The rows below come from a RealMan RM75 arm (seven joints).
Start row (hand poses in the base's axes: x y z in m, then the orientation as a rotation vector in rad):
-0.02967 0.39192 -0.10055 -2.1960 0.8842 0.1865
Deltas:
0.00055 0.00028 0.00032 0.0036 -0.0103 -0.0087
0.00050 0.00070 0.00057 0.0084 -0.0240 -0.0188
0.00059 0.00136 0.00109 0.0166 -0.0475 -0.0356
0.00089 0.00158 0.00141 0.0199 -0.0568 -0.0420
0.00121 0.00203 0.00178 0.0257 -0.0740 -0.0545
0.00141 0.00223 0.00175 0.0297 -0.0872 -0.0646
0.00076 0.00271 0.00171 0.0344 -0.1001 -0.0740
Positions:
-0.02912 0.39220 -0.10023 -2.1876 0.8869 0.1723
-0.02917 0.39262 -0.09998 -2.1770 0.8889 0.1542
-0.02908 0.39328 -0.09946 -2.1589 0.8916 0.1236
-0.02878 0.39350 -0.09914 -2.1518 0.8924 0.1117
-0.02846 0.39395 -0.09877 -2.1384 0.8945 0.0893
-0.02826 0.39415 -0.09880 -2.1282 0.8967 0.0717
-0.02891 0.39463 -0.09884 -2.1177 0.8981 0.0552

